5 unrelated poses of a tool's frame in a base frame.
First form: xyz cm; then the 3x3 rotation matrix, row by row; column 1 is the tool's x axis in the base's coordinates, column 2 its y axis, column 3 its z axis. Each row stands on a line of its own.
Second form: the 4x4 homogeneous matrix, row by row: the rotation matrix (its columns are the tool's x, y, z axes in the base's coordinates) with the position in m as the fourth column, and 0 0 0 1 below. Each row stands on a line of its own. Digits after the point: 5 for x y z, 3 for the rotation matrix.
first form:
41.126, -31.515, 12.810
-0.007, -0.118, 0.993
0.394, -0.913, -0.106
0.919, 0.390, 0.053
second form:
-0.007, -0.118, 0.993, 0.41126
0.394, -0.913, -0.106, -0.31515
0.919, 0.390, 0.053, 0.12810
0, 0, 0, 1

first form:
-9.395, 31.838, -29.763
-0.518, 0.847, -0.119
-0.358, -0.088, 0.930
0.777, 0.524, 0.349
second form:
-0.518, 0.847, -0.119, -0.09395
-0.358, -0.088, 0.930, 0.31838
0.777, 0.524, 0.349, -0.29763
0, 0, 0, 1

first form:
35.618, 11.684, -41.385
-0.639, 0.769, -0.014
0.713, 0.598, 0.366
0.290, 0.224, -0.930
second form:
-0.639, 0.769, -0.014, 0.35618
0.713, 0.598, 0.366, 0.11684
0.290, 0.224, -0.930, -0.41385
0, 0, 0, 1

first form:
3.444, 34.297, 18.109
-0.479, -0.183, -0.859
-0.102, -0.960, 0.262
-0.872, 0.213, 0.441
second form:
-0.479, -0.183, -0.859, 0.03444
-0.102, -0.960, 0.262, 0.34297
-0.872, 0.213, 0.441, 0.18109
0, 0, 0, 1

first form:
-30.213, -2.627, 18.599
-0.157, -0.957, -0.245
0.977, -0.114, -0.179
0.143, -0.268, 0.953
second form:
-0.157, -0.957, -0.245, -0.30213
0.977, -0.114, -0.179, -0.02627
0.143, -0.268, 0.953, 0.18599
0, 0, 0, 1

